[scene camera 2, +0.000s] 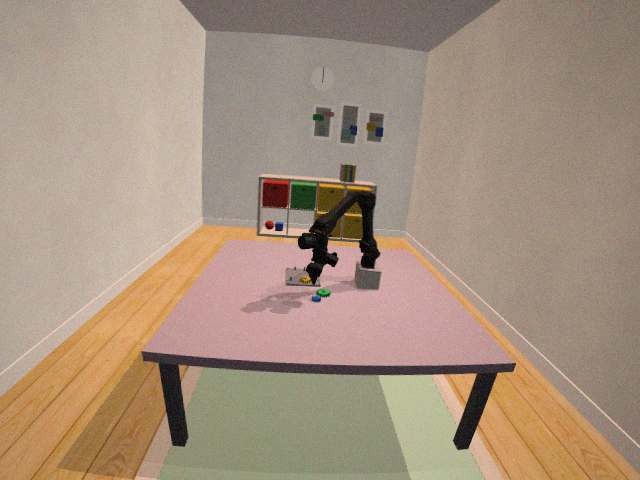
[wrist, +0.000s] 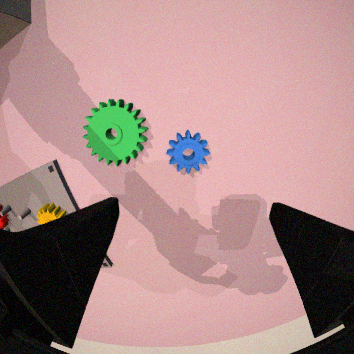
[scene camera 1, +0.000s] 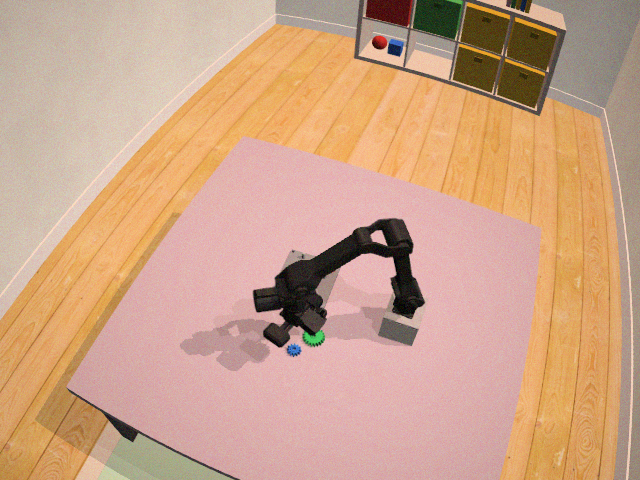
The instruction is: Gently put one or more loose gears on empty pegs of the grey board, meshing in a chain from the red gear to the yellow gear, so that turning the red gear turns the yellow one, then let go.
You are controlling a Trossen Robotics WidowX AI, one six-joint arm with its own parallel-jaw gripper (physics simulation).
Labels:
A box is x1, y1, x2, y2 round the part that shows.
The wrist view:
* gripper: [0, 197, 353, 353]
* blue gear: [166, 129, 209, 173], on the table
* green gear: [82, 98, 147, 165], on the table
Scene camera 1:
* gripper: [263, 293, 326, 347]

